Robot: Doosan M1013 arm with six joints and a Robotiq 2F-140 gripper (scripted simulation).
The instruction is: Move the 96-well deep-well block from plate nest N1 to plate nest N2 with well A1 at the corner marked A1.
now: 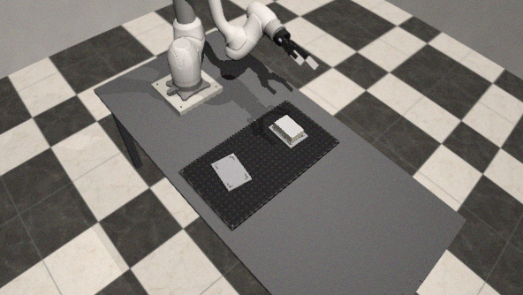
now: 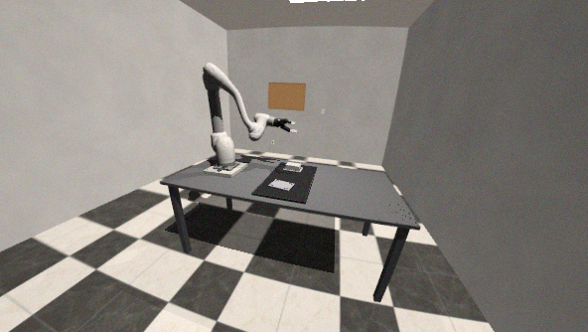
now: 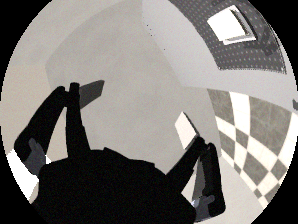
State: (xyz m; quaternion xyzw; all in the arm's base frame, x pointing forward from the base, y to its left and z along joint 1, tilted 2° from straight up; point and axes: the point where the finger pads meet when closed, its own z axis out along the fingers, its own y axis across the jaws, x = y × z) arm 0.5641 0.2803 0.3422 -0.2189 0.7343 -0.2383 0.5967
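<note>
My gripper is now 340 mm above the white 96-well deep-well block, 90 mm to the left of it and 20 mm short of it.
</note>
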